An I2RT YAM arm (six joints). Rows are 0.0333 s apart.
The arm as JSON. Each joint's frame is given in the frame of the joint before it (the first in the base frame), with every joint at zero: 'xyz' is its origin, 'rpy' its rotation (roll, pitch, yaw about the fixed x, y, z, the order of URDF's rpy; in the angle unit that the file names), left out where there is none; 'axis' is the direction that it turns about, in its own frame. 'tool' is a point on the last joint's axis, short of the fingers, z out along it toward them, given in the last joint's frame.
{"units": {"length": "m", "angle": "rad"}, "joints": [
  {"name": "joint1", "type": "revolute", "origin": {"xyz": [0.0, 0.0, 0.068]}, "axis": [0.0, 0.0, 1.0]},
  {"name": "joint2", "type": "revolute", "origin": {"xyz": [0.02, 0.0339, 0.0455]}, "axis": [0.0, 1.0, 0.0]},
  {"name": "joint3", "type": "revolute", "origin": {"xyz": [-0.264, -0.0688, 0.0]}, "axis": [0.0, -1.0, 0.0]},
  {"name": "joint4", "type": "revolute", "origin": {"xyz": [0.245, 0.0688, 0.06]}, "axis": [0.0, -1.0, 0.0]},
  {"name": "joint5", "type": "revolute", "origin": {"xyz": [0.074, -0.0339, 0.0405]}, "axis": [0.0, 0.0, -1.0]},
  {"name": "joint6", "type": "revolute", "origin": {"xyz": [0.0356, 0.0, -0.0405]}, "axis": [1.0, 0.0, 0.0]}
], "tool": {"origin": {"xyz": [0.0, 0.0, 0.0], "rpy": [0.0, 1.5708, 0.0]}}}
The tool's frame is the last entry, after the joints.
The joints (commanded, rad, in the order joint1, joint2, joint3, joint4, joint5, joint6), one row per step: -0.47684, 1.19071, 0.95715, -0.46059, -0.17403, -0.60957; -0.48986, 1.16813, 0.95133, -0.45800, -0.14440, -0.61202; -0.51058, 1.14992, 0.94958, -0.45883, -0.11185, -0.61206; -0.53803, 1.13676, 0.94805, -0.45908, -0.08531, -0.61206; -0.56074, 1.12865, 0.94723, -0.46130, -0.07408, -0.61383; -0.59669, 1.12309, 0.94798, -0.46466, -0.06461, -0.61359; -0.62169, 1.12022, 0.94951, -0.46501, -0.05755, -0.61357; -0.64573, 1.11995, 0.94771, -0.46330, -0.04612, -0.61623; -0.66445, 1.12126, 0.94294, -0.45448, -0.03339, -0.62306; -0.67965, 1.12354, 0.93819, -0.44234, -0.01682, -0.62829; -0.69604, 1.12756, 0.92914, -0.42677, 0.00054, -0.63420; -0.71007, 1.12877, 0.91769, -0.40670, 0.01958, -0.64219; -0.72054, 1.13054, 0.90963, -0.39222, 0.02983, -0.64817; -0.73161, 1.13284, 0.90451, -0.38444, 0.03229, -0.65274; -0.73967, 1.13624, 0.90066, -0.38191, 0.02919, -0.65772; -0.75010, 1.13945, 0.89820, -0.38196, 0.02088, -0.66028
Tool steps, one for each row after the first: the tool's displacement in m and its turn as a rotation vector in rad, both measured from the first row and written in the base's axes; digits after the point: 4 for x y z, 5 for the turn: -0.0056, -0.0020, 0.0035, -0.02742, -0.00790, -0.03445; -0.0115, -0.0060, 0.0070, -0.05273, -0.01174, -0.08067; -0.0175, -0.0116, 0.0094, -0.07261, -0.01303, -0.12912; -0.0220, -0.0159, 0.0107, -0.08249, -0.01273, -0.15968; -0.0280, -0.0229, 0.0119, -0.08902, -0.01089, -0.20328; -0.0320, -0.0279, 0.0131, -0.09487, -0.01104, -0.23396; -0.0357, -0.0330, 0.0126, -0.10303, -0.00540, -0.26533; -0.0382, -0.0374, 0.0115, -0.11600, -0.00021, -0.28995; -0.0401, -0.0414, 0.0104, -0.13086, 0.00378, -0.31519; -0.0421, -0.0458, 0.0078, -0.14516, 0.01094, -0.34172; -0.0441, -0.0496, 0.0054, -0.16409, 0.01537, -0.36629; -0.0455, -0.0523, 0.0036, -0.17571, 0.01824, -0.38148; -0.0470, -0.0548, 0.0020, -0.18025, 0.02161, -0.39168; -0.0479, -0.0566, 0.0001, -0.17968, 0.02722, -0.39384; -0.0491, -0.0586, -0.0015, -0.17427, 0.03094, -0.39568
